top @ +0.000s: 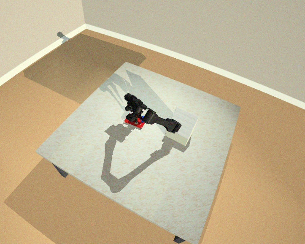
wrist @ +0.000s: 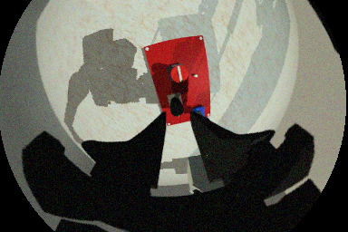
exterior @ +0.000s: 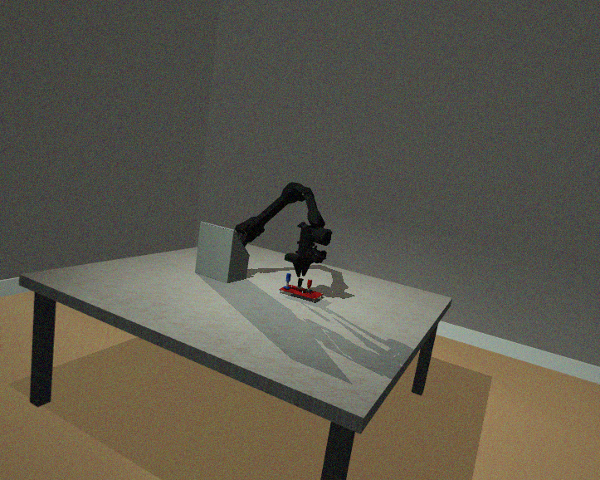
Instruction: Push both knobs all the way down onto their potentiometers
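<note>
Right now the red knob is 50 mm ahead of my gripper tip and 10 mm below it.
</note>
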